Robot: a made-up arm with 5 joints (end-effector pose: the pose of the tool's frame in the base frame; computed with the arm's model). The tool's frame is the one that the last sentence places.
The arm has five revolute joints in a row. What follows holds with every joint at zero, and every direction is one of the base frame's. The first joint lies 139 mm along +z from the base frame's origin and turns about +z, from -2.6 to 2.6 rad. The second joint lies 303 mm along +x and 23 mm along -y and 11 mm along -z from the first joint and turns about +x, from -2.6 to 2.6 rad. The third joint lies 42 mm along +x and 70 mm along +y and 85 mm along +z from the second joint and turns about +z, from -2.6 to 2.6 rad. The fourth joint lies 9 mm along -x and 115 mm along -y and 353 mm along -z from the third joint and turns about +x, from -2.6 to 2.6 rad. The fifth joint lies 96 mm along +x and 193 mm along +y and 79 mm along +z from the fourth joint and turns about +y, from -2.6 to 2.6 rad. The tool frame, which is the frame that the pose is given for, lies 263 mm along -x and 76 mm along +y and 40 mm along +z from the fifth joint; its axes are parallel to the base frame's.
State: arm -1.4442 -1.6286 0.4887 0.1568 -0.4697
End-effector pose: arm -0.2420 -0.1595 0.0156 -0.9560 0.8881 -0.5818
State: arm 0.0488 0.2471 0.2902 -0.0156 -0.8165
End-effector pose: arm 0.1723 0.2489 -0.1743 0.3563 -0.8373 0.2241
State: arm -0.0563 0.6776 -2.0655 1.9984 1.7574
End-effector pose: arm -0.1899 0.2177 0.1074 2.0330 -0.6557 -0.1522
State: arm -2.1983 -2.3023 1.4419 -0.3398 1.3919
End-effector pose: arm -0.1972 0.0149 0.0146 -0.3262 -2.5805 -0.2773
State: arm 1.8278 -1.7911 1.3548 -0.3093 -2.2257
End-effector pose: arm 0.4784 0.4349 -0.0569 -0.5241 0.0165 -2.4651
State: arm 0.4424 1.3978 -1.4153 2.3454 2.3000
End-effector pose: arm -0.1503 0.1195 -0.2036 2.6188 -0.4120 1.3602
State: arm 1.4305 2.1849 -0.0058 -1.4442 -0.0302
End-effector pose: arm -0.3181 0.2147 0.5100 0.6234 0.5084 1.3501
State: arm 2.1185 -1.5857 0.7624 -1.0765 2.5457
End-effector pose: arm 0.1406 0.6190 -0.2940 -1.1502 -0.9423 -0.8913
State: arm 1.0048 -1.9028 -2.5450 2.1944 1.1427
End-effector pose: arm 0.3707 -0.2028 -0.2761 0.2279 -1.4615 1.7062
